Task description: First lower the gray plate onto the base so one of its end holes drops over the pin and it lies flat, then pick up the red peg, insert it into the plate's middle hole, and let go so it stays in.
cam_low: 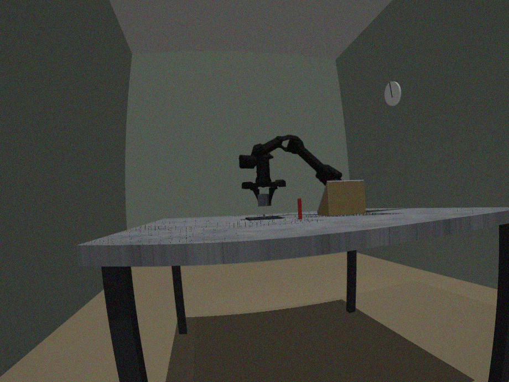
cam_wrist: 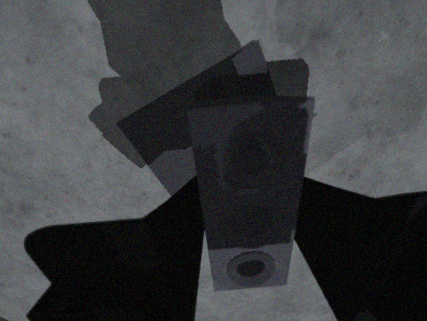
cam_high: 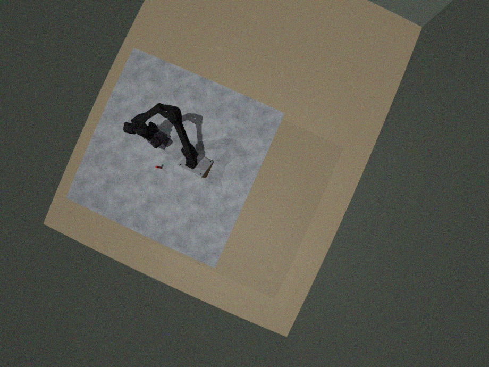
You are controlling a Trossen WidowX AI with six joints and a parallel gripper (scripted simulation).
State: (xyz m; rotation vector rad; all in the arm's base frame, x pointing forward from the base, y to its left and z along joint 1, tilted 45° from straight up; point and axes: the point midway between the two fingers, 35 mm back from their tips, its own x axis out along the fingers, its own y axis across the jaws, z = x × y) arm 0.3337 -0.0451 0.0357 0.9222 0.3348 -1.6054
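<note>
Now: the dark base 1 cm ahead of my gripper tip, 1 cm to the left of it and 6 cm below it. Also, from my gripper tip: gray plate 3 cm above; red peg 10 cm behind, 18 cm to the left, 2 cm below.
</note>
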